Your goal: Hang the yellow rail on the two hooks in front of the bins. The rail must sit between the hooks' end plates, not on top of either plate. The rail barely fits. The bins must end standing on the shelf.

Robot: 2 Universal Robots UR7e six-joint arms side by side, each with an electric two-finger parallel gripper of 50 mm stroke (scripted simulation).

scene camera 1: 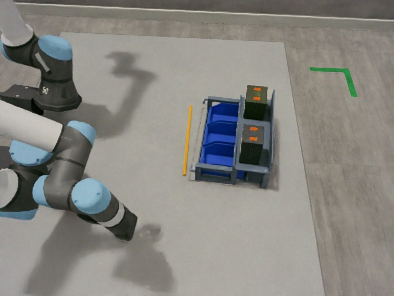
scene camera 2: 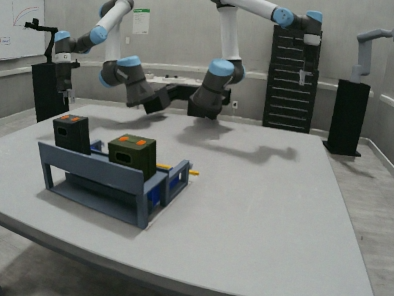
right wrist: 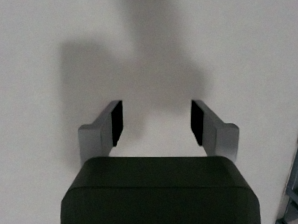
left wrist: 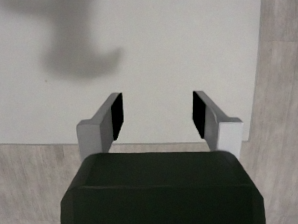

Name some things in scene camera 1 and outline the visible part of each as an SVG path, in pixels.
A blue-grey shelf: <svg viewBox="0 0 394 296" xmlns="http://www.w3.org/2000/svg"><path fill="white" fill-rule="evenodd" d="M275 90L273 90L271 100L267 100L263 121L243 118L245 97L242 97L242 95L240 95L240 99L215 96L203 98L203 104L207 104L207 113L199 158L195 167L192 167L192 164L190 166L190 172L195 173L195 180L235 185L236 181L258 183L260 188L266 189L273 165ZM238 170L245 171L243 179L237 178ZM201 170L229 173L231 177L202 174ZM244 124L264 127L264 145L258 165L239 163ZM212 102L239 104L233 167L200 163Z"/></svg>
